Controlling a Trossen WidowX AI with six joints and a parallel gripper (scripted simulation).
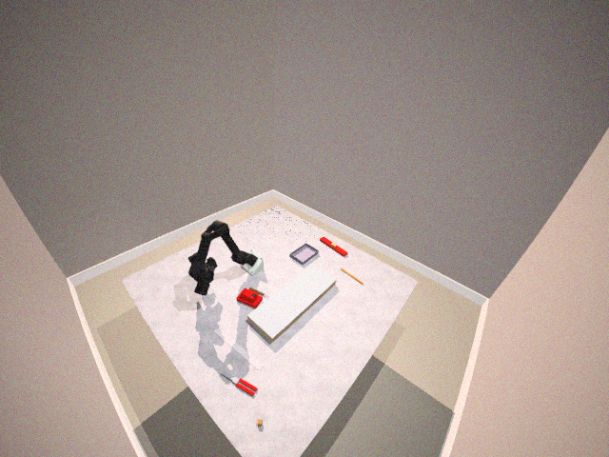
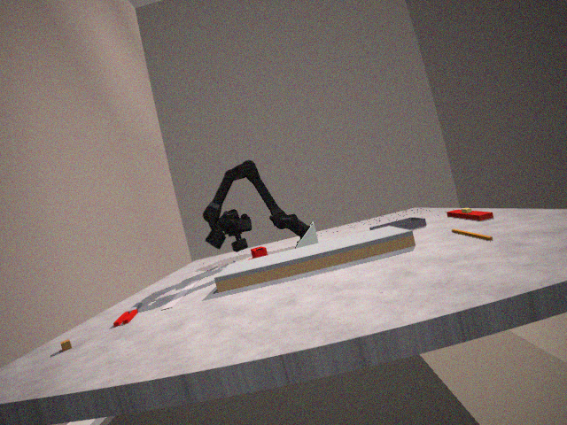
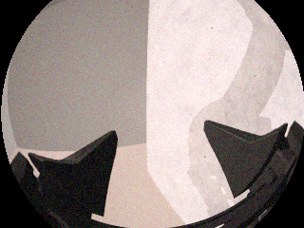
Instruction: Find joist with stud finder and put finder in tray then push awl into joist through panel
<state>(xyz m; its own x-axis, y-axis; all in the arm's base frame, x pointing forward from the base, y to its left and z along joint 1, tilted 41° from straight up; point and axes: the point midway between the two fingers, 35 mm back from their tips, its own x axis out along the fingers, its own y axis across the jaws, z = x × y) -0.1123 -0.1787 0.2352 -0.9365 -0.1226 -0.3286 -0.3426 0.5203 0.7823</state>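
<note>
The red stud finder lies 35 cm ahead of my gripper tip, 11 cm to the left of it and 6 cm below it. From my gripper tip the other things lie so: awl 35 cm ahead, 18 cm to the left, 9 cm below; square indicator 36 cm ahead, 12 cm to the left, 4 cm below; grey tray 60 cm to the left, 30 cm ahead, 9 cm below.
</note>
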